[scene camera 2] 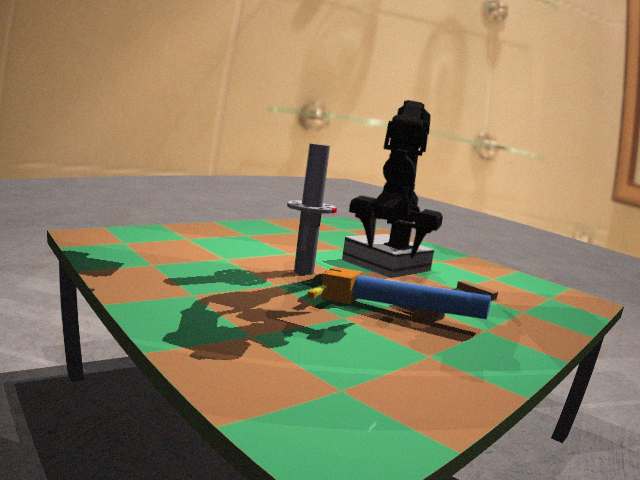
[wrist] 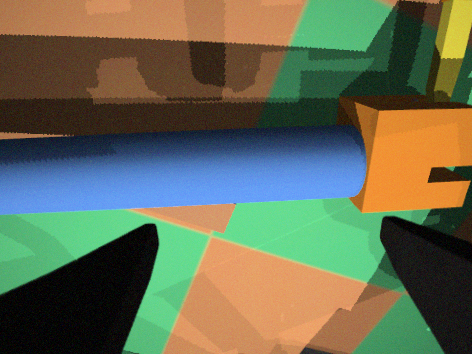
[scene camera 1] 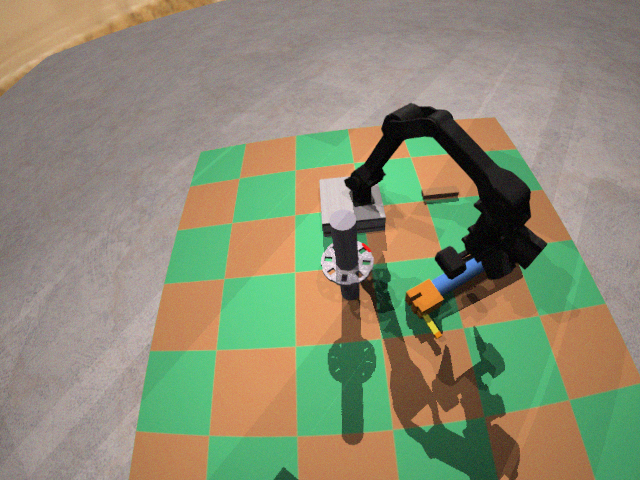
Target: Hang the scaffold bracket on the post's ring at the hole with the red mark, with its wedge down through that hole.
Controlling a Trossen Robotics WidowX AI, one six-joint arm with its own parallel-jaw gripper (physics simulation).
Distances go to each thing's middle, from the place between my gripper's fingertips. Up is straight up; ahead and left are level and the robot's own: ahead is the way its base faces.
Right now my hand is 2 cm short of the scaffold bracket [scene camera 2: 349, 285], 4 cm to the right of it and 8 cm above it. Also, from my hand: yellow wedge [wrist: 442, 77] 8 cm ahead, 11 cm to the right, 10 cm below; then grey post [scene camera 1: 343, 226] 7 cm behind, 27 cm to the right, 4 cm above.
